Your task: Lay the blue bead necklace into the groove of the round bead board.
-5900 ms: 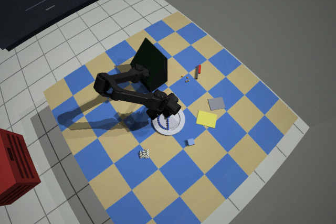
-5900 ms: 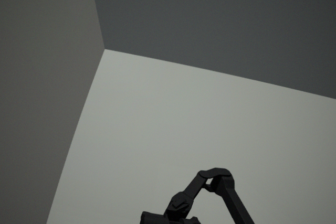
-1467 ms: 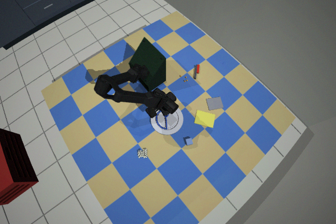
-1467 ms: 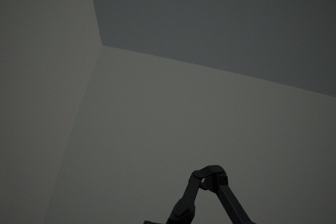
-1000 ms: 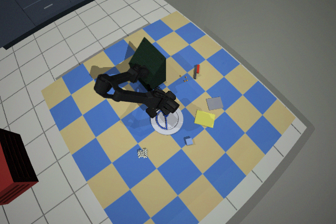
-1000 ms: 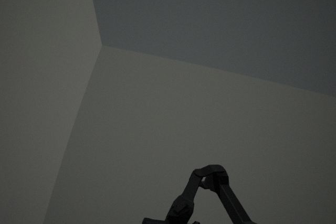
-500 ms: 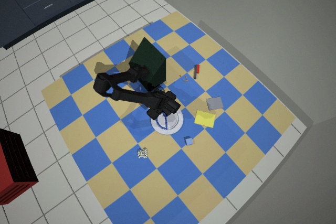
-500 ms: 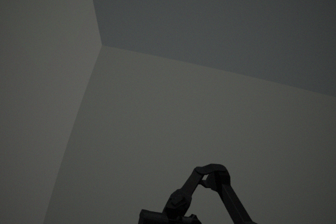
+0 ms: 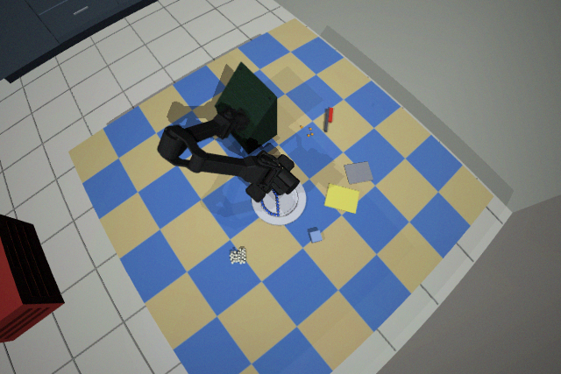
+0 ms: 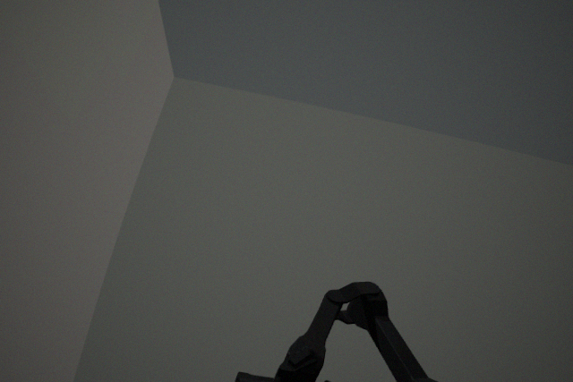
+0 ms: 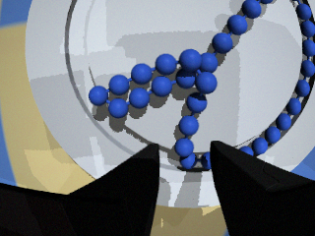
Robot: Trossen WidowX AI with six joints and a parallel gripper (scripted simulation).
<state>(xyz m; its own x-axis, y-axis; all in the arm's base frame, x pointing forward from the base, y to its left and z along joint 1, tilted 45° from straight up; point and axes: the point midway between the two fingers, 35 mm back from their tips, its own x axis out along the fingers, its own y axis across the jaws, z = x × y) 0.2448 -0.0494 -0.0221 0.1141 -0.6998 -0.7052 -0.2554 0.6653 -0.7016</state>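
The round white bead board is 5 cm ahead of my gripper tip and 1 cm below it. The rest, counted from my gripper tip: small blue cube (24 cm ahead, 4 cm to the left, 2 cm below); then grey square (32 cm to the left, 13 cm ahead, 2 cm below); then yellow pad (20 cm to the left, 18 cm ahead, 2 cm below).
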